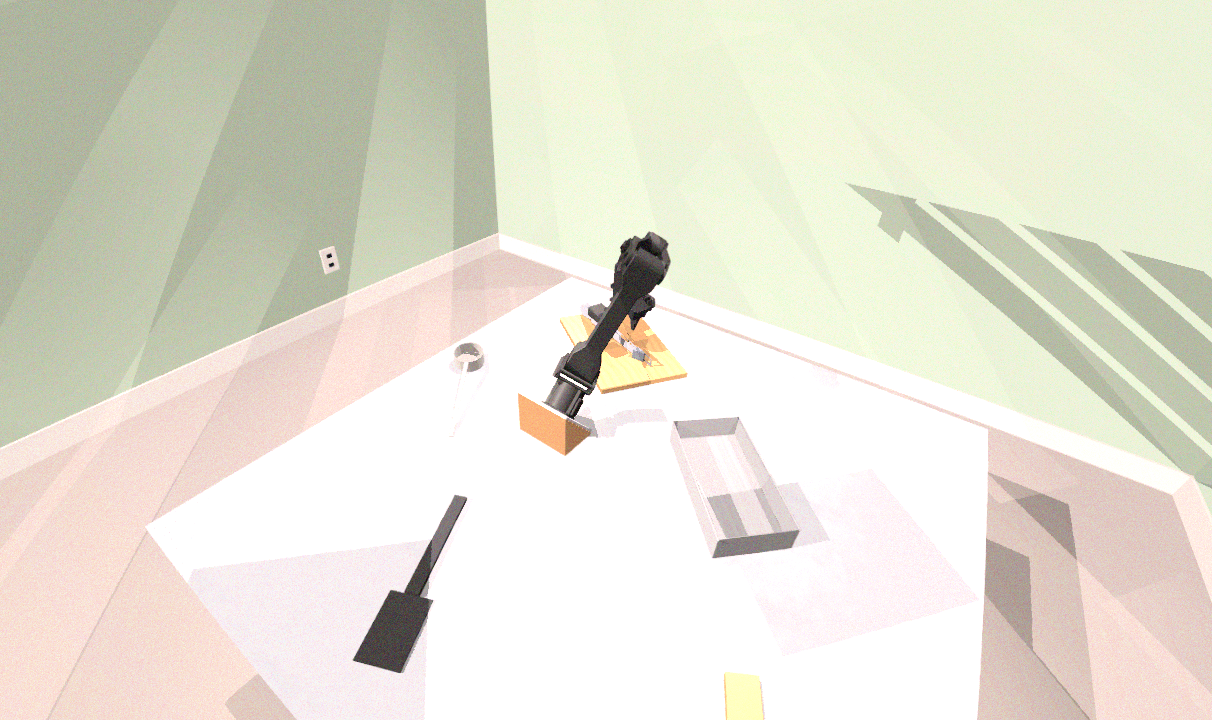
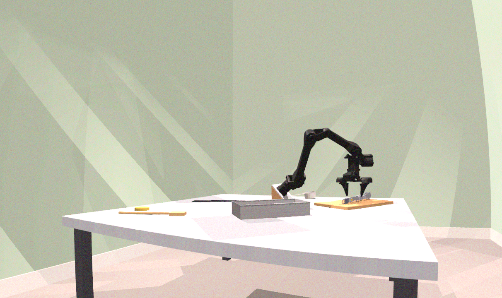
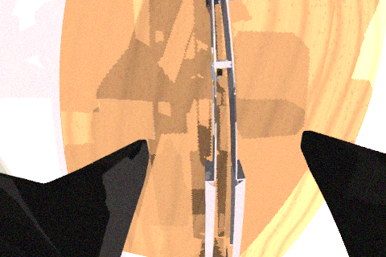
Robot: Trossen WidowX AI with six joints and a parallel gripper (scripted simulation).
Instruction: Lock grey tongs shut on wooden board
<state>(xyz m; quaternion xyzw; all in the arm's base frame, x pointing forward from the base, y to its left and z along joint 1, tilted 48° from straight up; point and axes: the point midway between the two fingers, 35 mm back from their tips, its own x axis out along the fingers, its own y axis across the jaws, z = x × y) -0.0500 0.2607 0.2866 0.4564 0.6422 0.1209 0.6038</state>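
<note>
The wooden board lies 40 mm below my gripper tip. Also, from my gripper tip: dark spatula 50 mm ahead, 800 mm to the right, 40 mm below; then grey roasting tin 420 mm ahead, 340 mm to the right, 20 mm below.
</note>
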